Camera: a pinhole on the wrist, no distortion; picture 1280 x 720 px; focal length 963.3 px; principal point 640.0 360.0 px. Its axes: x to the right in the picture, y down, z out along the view. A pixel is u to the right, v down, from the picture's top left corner.
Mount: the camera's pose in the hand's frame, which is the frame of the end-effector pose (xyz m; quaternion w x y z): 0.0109 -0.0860 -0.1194 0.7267 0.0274 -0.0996 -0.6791
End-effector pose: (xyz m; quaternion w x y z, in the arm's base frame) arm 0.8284 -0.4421 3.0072 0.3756 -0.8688 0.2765 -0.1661
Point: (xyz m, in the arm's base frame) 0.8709 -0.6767 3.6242
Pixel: behind the camera
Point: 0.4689 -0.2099 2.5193
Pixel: outside the picture
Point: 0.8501 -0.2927 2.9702
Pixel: 637 198
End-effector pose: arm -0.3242 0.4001 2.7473 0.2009 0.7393 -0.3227 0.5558
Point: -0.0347 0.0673 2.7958
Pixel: outside the picture
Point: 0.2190 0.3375 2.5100
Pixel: 1112 303
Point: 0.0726 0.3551 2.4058
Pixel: 956 63
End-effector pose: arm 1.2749 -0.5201 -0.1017 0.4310 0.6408 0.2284 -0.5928
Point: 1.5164 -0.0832 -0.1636
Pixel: behind the camera
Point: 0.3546 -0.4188 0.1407
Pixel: outside the picture
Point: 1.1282 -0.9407 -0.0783
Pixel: 408 606
